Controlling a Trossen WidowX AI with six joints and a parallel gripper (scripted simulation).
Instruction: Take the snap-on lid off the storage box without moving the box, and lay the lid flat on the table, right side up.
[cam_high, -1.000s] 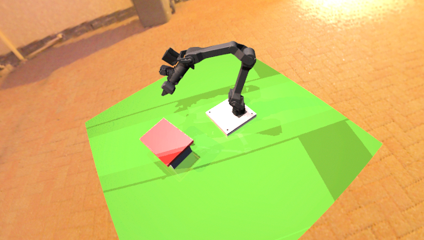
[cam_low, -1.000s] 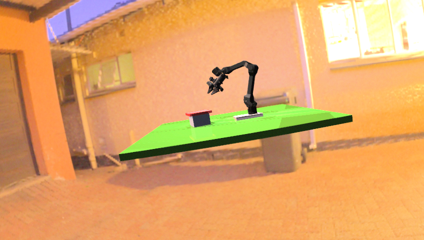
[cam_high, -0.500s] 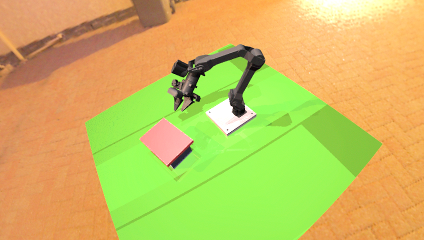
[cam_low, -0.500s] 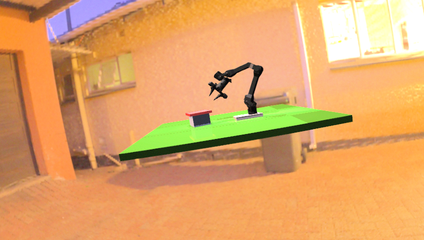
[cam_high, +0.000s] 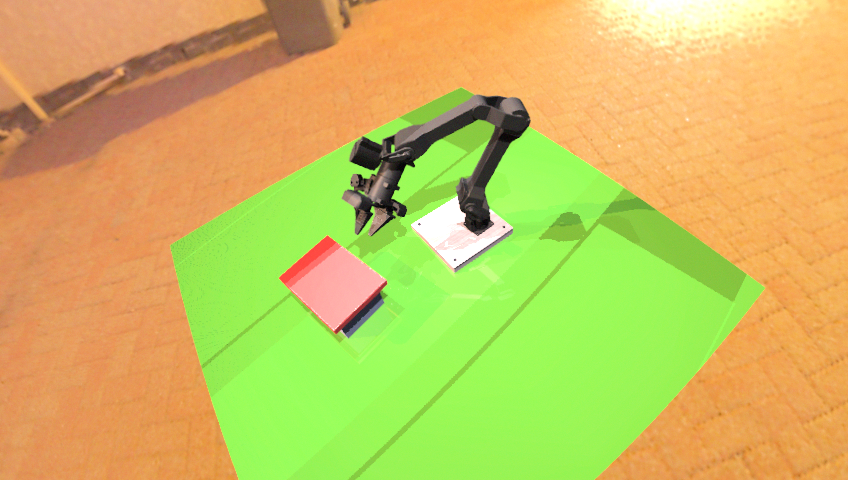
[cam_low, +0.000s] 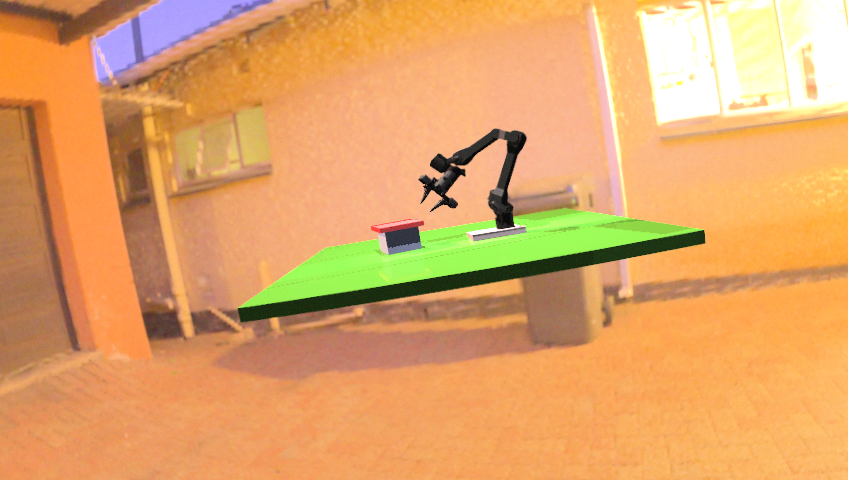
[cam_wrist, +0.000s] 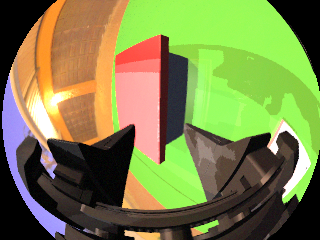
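The red lid lies 13 cm ahead of my gripper tip, 5 cm below it and 3 cm to the left of it. Round my gripper tip: storage box (13 cm ahead, 10 cm below, 3 cm to the left).
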